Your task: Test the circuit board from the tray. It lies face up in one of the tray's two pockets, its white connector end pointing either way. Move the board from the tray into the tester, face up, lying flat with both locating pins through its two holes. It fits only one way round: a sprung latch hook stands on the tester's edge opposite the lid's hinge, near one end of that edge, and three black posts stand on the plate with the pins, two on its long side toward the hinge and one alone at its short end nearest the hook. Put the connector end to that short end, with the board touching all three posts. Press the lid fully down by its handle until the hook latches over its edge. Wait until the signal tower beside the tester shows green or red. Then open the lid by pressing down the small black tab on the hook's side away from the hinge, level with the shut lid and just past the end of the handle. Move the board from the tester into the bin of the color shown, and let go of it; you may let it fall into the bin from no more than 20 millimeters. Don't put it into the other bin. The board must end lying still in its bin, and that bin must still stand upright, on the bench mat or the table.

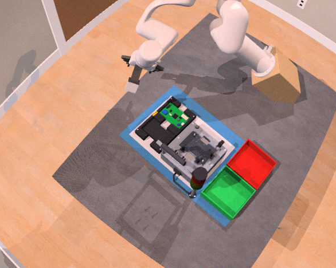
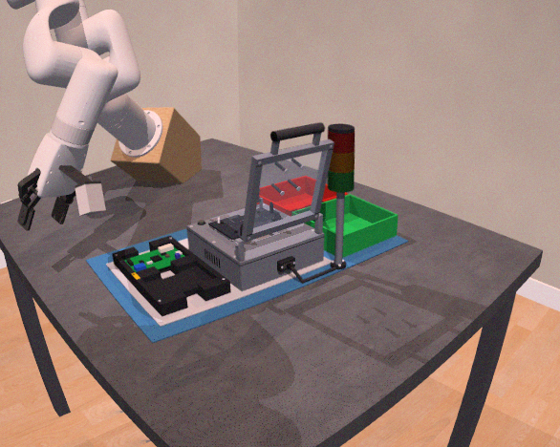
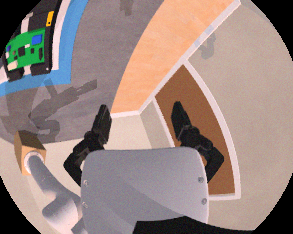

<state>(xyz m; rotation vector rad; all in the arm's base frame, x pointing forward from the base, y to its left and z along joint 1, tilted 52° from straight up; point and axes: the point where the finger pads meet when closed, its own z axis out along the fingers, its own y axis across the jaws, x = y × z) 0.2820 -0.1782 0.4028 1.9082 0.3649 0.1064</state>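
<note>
The green circuit board lies 40 mm ahead of my hand, 200 mm to the left of it and 130 mm below it. Round my hand: black latch hook (70 mm ahead, 430 mm to the left, 60 mm below); clear lid (250 mm ahead, 350 mm to the left, 30 mm above); plate (130 mm ahead, 370 mm to the left, 80 mm below).
</note>
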